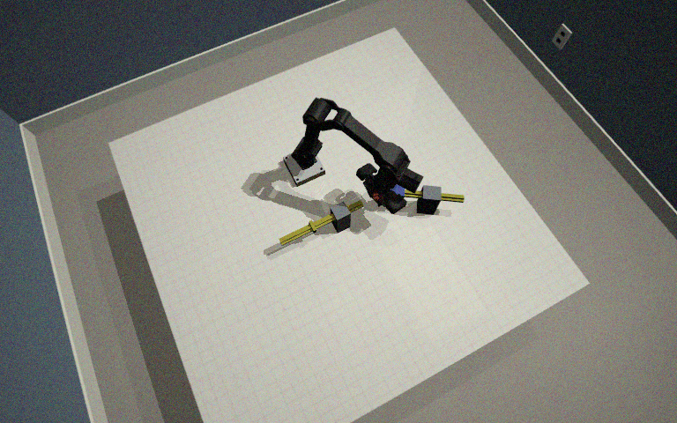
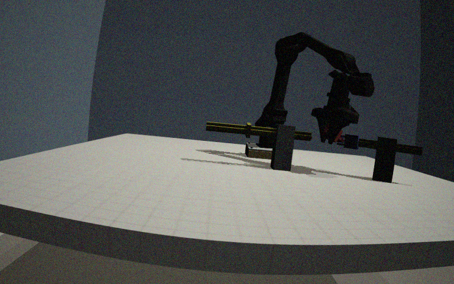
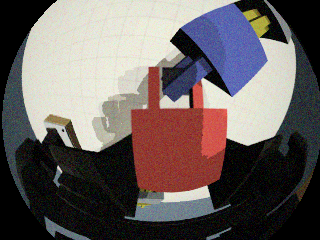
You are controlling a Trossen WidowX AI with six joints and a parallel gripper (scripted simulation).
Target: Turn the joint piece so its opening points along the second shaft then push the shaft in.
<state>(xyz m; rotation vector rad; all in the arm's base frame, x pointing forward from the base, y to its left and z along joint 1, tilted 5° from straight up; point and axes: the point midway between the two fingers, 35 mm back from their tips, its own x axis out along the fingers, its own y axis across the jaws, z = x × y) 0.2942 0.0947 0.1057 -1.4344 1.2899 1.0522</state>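
My gripper tip is now 2 cm to the right of the red joint piece and 3 cm below it.
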